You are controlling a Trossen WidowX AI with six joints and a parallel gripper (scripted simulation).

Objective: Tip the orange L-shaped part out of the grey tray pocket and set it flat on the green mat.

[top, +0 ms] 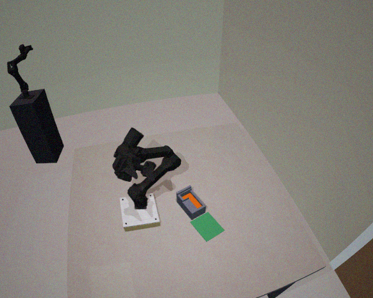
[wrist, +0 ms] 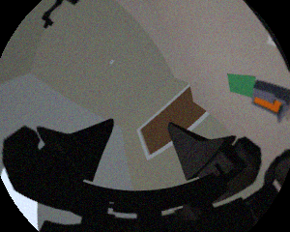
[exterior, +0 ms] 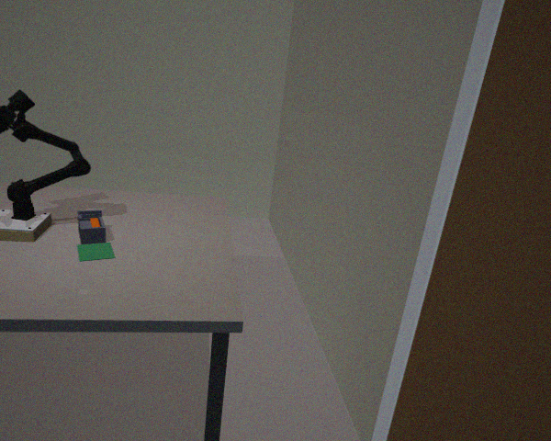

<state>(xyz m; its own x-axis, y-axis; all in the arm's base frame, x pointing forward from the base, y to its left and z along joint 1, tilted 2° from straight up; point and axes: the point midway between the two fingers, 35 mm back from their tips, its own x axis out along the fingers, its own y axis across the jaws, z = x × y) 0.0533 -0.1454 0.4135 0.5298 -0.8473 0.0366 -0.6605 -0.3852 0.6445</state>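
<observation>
My gripper tip is now 410 mm above the orange L-shaped part, 200 mm to the right of it and 180 mm short of it. Round my gripper tip: green mat 480 mm below, 270 mm ahead, 60 mm to the left.
</observation>
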